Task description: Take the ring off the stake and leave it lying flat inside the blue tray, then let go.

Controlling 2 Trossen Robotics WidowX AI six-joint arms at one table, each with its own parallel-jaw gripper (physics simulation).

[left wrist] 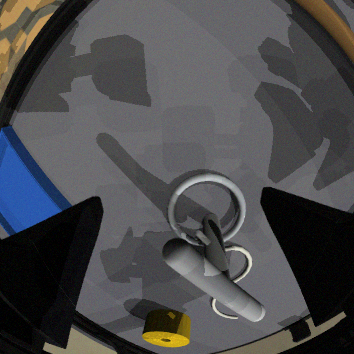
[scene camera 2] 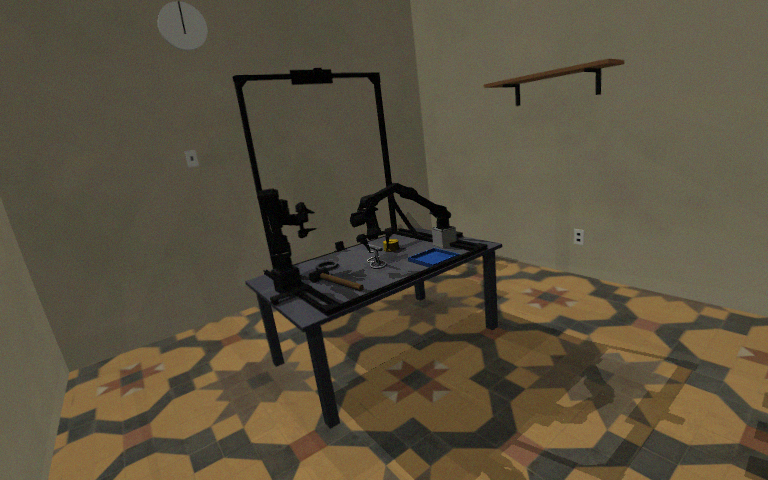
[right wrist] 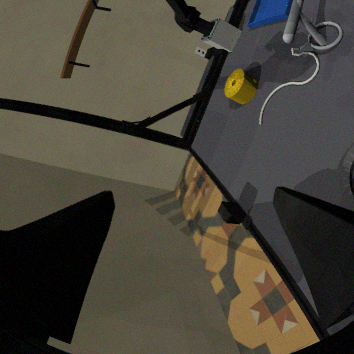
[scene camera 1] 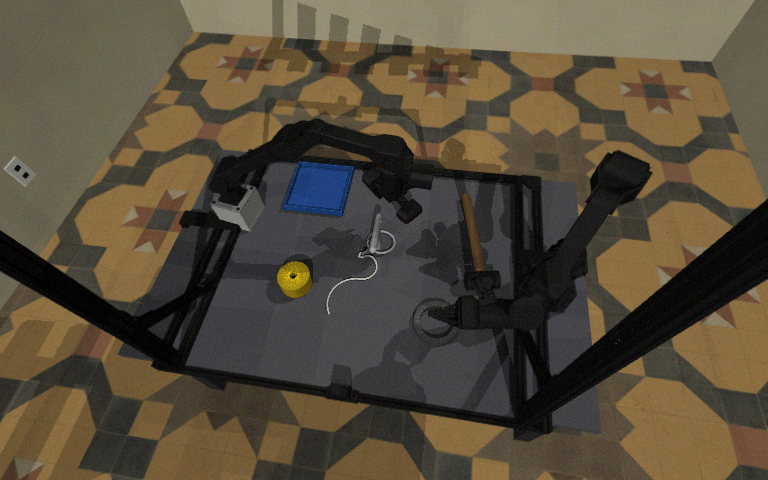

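Where they show: left gripper, fingertip midpoint: (left wrist: 183,200) (scene camera 2: 379,251) (scene camera 1: 391,208); right gripper, fingertip midpoint: (scene camera 2: 315,220) (right wrist: 195,197) (scene camera 1: 433,314); left arm's base, link origin: (scene camera 2: 443,227) (right wrist: 209,29) (scene camera 1: 233,195); right arm's base, link origin: (scene camera 2: 284,269).
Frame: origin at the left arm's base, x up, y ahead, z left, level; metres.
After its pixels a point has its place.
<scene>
The stake (scene camera 1: 375,233) {x 0.002, y 0.454, z 0.000 m} (left wrist: 215,280) {x -0.001, y 0.455, z 0.034 m} (right wrist: 293,21) {x -0.003, y 0.465, z -0.011 m} is pale grey, with a thick bar across its top. The pale grey ring (scene camera 1: 393,243) {x -0.093, y 0.491, z 0.040 m} (left wrist: 242,207) {x -0.091, y 0.491, z 0.022 m} (right wrist: 341,34) {x -0.095, y 0.498, z 0.042 m} lies low around the stake's foot; its exact contact is unclear. The blue tray (scene camera 1: 320,187) {x -0.097, y 0.191, z 0.175 m} (scene camera 2: 433,257) {x -0.097, y 0.185, z 0.155 m} (left wrist: 25,185) {x -0.097, y 0.238, z 0.192 m} (right wrist: 270,12) {x -0.097, y 0.203, z 0.118 m} lies left of the ring in scene camera 1 and holds no visible object. My left gripper (scene camera 2: 377,242) {x -0.003, y 0.466, z 0.097 m} (left wrist: 183,200) {x -0.003, y 0.466, z 0.097 m} is open and empty above the stake, fingers pointing down. My right gripper (scene camera 2: 313,221) {x 0.149, y 0.676, z -0.241 m} (right wrist: 195,197) {x 0.149, y 0.676, z -0.241 m} is open and empty, raised above the table at the other side.
A white curved cord (scene camera 1: 353,278) {x -0.098, y 0.418, z -0.105 m} (right wrist: 290,83) {x -0.099, y 0.421, z -0.106 m} starts near the stake's foot. A yellow spool (scene camera 1: 294,278) {x -0.052, y 0.276, z -0.175 m} (left wrist: 166,328) {x -0.060, y 0.295, z -0.131 m} (right wrist: 241,87) {x -0.058, y 0.313, z -0.171 m} stands beyond it. A dark ring-shaped disc (scene camera 1: 417,328) {x -0.088, y 0.636, z -0.194 m} lies below my right gripper. A hammer (scene camera 1: 472,232) {x -0.071, y 0.706, z 0.134 m} (scene camera 2: 340,281) {x -0.078, y 0.713, z 0.162 m} lies near the right arm. A black frame borders the table.
</scene>
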